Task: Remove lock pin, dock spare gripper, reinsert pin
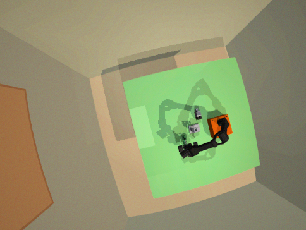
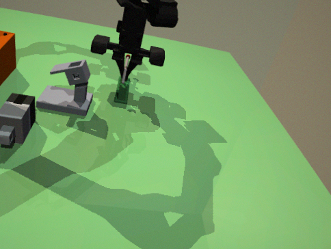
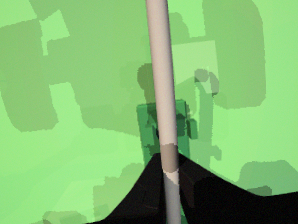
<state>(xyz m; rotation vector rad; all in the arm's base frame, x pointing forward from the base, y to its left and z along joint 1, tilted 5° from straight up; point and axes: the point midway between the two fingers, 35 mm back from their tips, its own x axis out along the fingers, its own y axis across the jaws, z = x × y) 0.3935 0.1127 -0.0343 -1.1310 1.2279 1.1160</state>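
Right now my gripper tip is 40 mm to the left of the green rest and 10 mm below it. Round my gripper tip: grey mount 130 mm behind, 130 mm to the right, 30 mm above; spare gripper 210 mm behind, 270 mm to the right, 10 mm above.
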